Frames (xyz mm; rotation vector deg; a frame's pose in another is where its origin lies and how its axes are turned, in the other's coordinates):
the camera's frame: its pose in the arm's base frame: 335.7 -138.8 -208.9 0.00 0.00 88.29
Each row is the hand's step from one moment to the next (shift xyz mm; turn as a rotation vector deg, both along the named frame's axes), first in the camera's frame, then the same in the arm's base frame.
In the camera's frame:
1: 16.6 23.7 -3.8 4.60 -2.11 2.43
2: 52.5 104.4 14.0 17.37 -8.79 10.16
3: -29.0 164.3 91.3 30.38 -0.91 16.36
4: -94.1 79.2 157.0 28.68 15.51 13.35
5: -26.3 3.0 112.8 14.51 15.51 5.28
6: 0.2 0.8 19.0 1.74 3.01 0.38
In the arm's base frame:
1: -23.2 17.3 -3.8 2.25 4.53 2.43
2: -102.8 55.6 14.0 9.30 17.10 10.16
3: -165.1 -24.1 91.3 1.82 30.34 16.36
4: -82.0 -91.7 157.0 -14.65 29.13 13.35
5: -3.8 -26.2 112.8 -15.07 14.97 5.28
6: -0.8 0.2 19.0 -2.96 1.83 0.38

